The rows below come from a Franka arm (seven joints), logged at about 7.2 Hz.
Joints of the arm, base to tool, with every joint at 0 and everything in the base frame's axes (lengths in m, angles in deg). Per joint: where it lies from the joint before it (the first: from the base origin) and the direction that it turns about. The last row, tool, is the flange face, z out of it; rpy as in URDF.
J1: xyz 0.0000 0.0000 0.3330 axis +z
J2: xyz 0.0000 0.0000 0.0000 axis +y
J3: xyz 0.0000 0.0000 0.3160 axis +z
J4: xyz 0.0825 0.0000 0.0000 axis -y
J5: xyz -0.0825 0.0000 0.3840 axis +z
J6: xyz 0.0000 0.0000 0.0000 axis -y
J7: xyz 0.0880 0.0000 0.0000 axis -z
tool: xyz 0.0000 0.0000 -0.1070 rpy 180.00 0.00 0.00
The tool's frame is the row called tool.
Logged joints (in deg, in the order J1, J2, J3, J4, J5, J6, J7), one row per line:
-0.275, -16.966, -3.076, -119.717, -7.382, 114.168, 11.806
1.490, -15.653, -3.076, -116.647, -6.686, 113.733, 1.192
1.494, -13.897, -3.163, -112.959, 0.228, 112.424, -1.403
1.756, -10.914, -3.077, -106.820, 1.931, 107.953, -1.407
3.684, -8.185, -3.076, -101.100, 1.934, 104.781, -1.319
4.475, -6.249, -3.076, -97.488, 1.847, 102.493, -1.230
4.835, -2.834, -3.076, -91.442, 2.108, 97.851, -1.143
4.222, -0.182, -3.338, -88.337, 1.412, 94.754, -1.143
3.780, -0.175, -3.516, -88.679, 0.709, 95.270, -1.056
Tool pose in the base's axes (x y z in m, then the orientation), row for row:
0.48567, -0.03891, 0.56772, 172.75, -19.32, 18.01
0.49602, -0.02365, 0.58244, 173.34, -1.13, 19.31
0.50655, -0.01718, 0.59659, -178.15, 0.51, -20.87
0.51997, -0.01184, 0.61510, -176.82, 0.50, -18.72
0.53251, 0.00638, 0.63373, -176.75, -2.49, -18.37
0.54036, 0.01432, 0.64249, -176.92, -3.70, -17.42
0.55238, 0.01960, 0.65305, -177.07, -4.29, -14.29
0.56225, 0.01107, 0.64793, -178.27, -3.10, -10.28
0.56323, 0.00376, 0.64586, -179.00, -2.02, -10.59
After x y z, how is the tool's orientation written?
As a rotation vector, in degrees.
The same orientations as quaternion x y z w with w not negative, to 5 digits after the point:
0.98748, -0.11044, 0.10295, 0.04573
0.99265, -0.00647, 0.11058, 0.04871
-0.99319, 0.00284, -0.11635, 0.00551
-0.99426, 0.00281, -0.10526, 0.01912
-0.99435, -0.01401, -0.10334, 0.01990
-0.99479, -0.02080, -0.09795, 0.01907
-0.99627, -0.02414, -0.08040, 0.02009
-0.99812, -0.01736, -0.05756, 0.01228
-0.99817, -0.01126, -0.05905, 0.00590

